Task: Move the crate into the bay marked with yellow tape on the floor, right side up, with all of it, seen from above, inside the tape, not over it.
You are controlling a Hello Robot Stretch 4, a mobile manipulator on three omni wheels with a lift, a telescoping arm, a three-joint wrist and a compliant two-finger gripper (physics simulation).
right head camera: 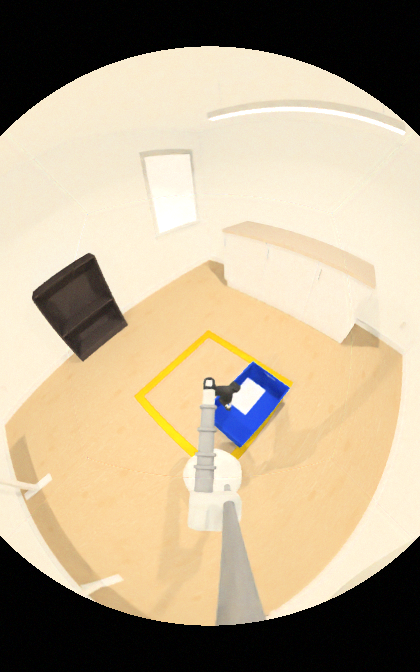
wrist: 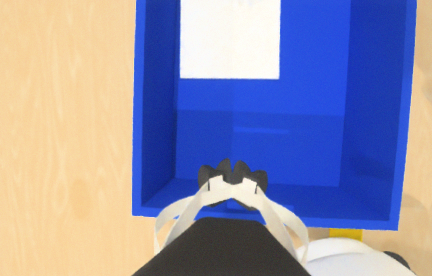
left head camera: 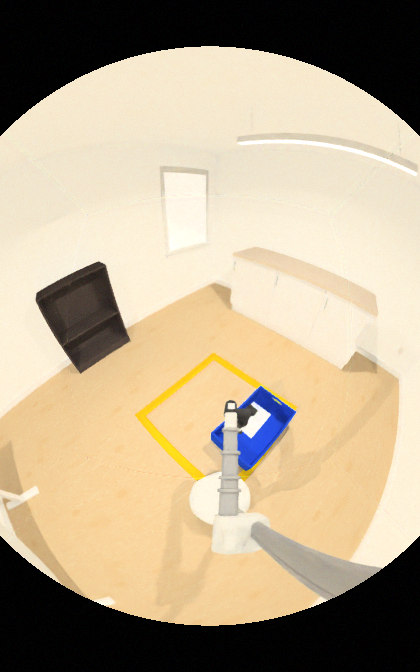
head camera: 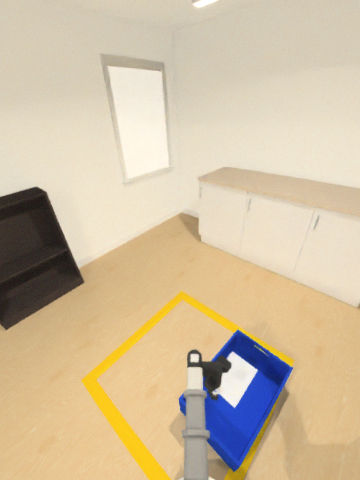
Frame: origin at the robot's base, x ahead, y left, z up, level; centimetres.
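Where they show: gripper, fingertip midpoint: (wrist: 234, 174) (head camera: 212, 396).
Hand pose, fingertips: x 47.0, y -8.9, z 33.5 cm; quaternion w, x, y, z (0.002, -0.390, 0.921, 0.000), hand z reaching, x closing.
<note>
After its pixels a point has its place.
The blue crate (head camera: 240, 425) @[x 42.6, y -26.6, z -1.0 cm] (left head camera: 265, 435) (right head camera: 237, 425) (wrist: 310, 95) @[x 44.1, y -27.7, z -0.9 cm] is right side up, its open top facing up, with a white sheet (head camera: 239, 377) @[x 68.8, y -30.6, z 0.2 cm] (wrist: 230, 40) @[x 63.9, y -22.2, z 0.1 cm] on its inside bottom. It lies at the right part of the yellow tape bay (head camera: 135, 337) @[x 99.2, y 48.7, z -2.7 cm] (left head camera: 177, 385) (right head camera: 174, 365) (wrist: 345, 234) @[x 14.0, y -14.4, z -2.7 cm]. Its far end reaches the tape near the right corner, and its right long side covers part of the tape there. My gripper (head camera: 215, 394) @[x 47.0, y -8.9, z 33.5 cm] (right head camera: 228, 405) (wrist: 234, 174) @[x 47.0, y -8.9, z 33.5 cm] is shut, fingertips together, over the crate's inside near its near end wall. Nothing shows between the fingers; their exact height is unclear.
A dark bookshelf (head camera: 59, 220) (left head camera: 112, 300) stands at the left wall. A white cabinet (head camera: 275, 232) @[x 176.6, y -81.0, z 49.2 cm] (left head camera: 300, 302) with a wooden top stands along the back right wall. White legs (right head camera: 37, 486) of some furniture show at the lower left. My round white base (left head camera: 202, 500) is at the bay's near corner.
</note>
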